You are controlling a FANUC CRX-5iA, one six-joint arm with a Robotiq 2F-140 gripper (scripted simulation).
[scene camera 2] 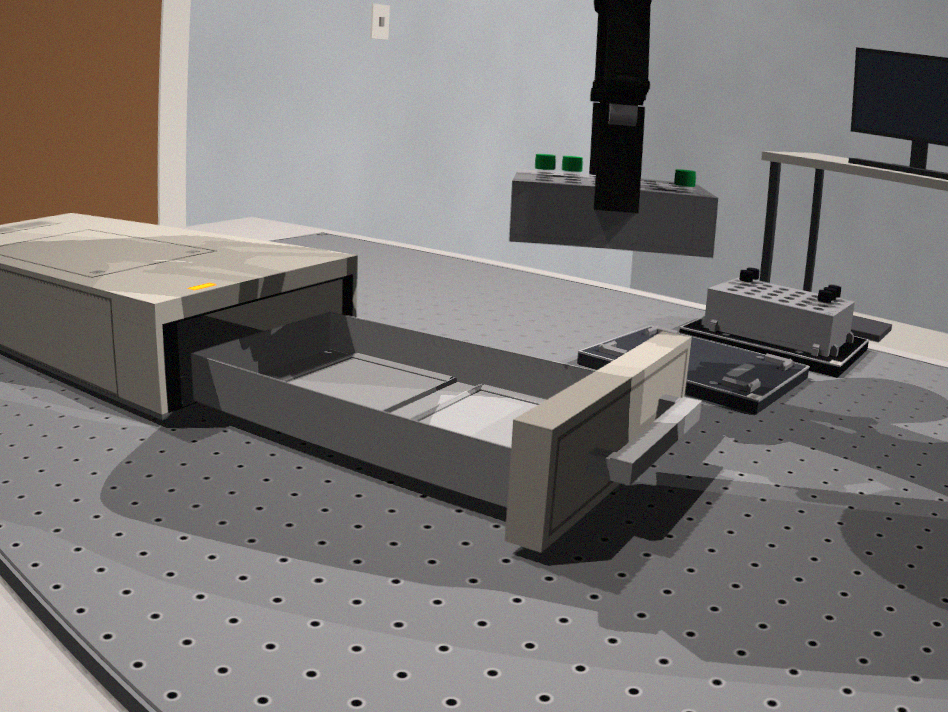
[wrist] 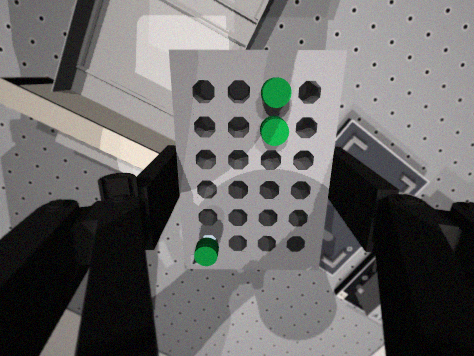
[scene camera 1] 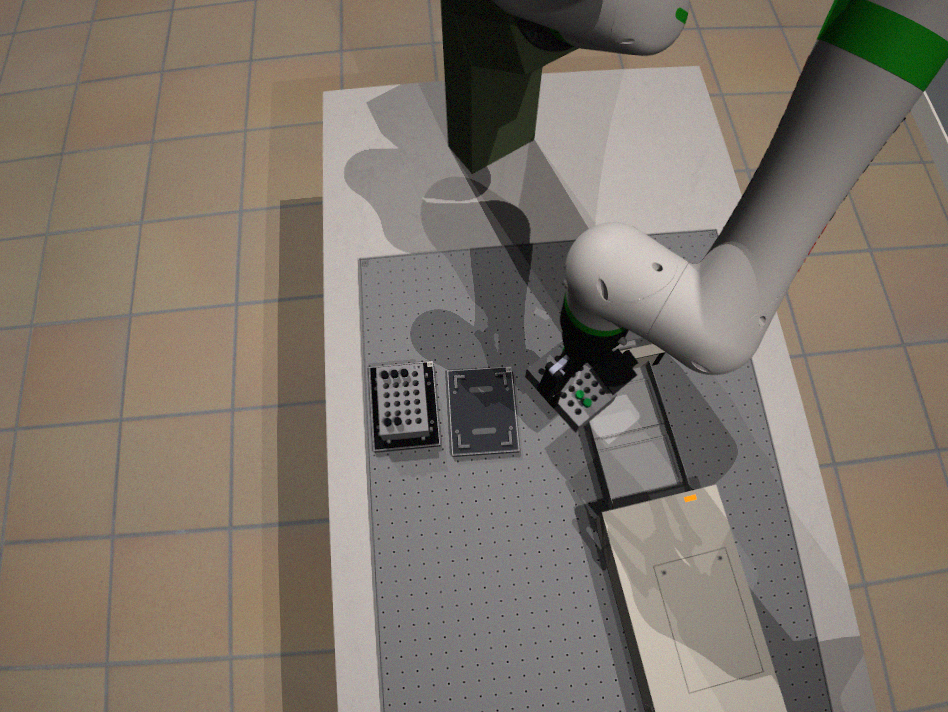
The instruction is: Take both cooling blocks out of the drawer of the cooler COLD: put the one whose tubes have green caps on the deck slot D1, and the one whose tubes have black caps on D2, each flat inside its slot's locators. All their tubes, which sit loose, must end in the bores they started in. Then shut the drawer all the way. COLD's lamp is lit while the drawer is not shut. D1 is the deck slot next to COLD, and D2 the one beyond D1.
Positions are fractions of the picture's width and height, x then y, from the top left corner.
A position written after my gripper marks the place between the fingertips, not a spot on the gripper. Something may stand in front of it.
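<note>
I can see my gripper (scene camera 2: 0.65, 0.28) in scene camera 2, and the gripper (wrist: 0.53, 0.47) is there in the wrist view, and scene camera 1 shows the gripper (scene camera 1: 0.60, 0.54) too. There's a cooler COLD (scene camera 2: 0.11, 0.43) as well, and in scene camera 1 you'd see it (scene camera 1: 0.73, 0.88) too. Scene camera 2 also shows a deck slot D1 (scene camera 2: 0.75, 0.51); the wrist view shows it (wrist: 0.79, 0.44) as well, and so does scene camera 1, with it (scene camera 1: 0.50, 0.58) in sight.
</note>
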